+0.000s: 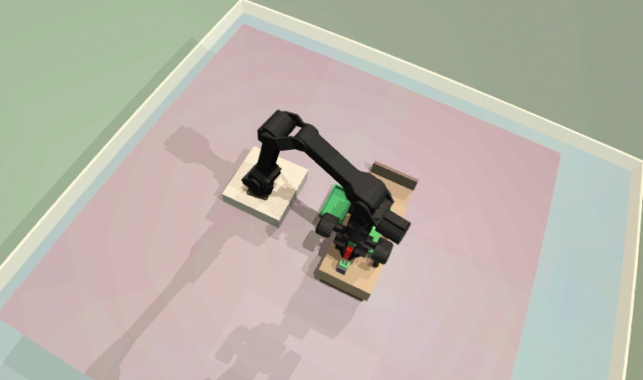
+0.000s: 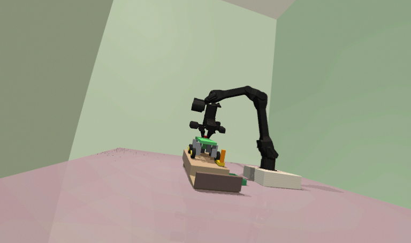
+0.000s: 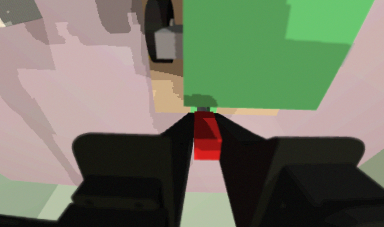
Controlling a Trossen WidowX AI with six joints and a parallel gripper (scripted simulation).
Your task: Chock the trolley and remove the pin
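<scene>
The green tray lies 7 cm behind my gripper tip, 21 cm to the left of it and 15 cm below it. Round my gripper tip: yellow chock 20 cm to the left, 6 cm below; red-headed stop pin right at my gripper tip; trolley 4 cm ahead, 10 cm to the left, 3 cm below.
</scene>
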